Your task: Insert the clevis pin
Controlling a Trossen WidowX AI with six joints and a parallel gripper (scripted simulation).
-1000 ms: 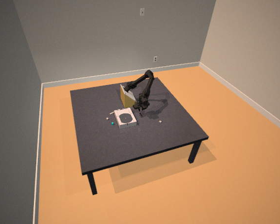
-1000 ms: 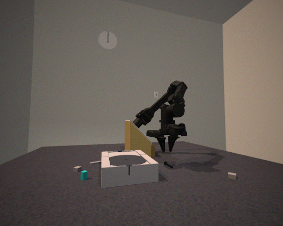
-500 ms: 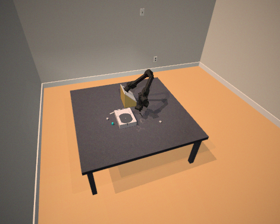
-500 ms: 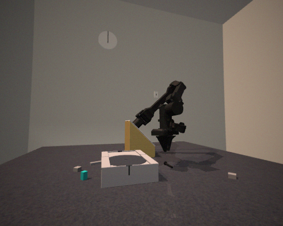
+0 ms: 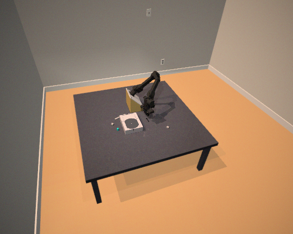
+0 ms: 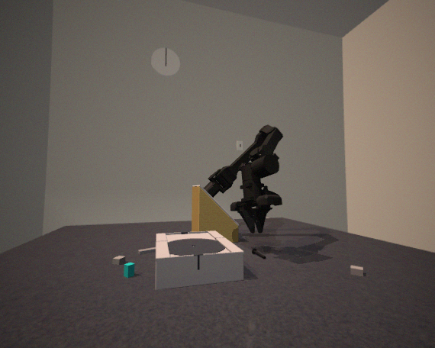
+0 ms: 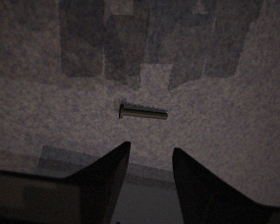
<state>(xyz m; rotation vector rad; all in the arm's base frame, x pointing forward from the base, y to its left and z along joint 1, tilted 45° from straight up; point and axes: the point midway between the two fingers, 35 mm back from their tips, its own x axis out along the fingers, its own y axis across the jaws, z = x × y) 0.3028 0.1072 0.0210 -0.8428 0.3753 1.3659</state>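
The clevis pin is 1 cm to the left of my gripper tip and 6 cm below it. The rest, counted from my gripper tip: grey disc 6 cm ahead, 20 cm to the right, 1 cm below; rimmed tray 3 cm ahead, 19 cm to the right, 2 cm below; bar 14 cm behind, 27 cm to the right, 6 cm below.
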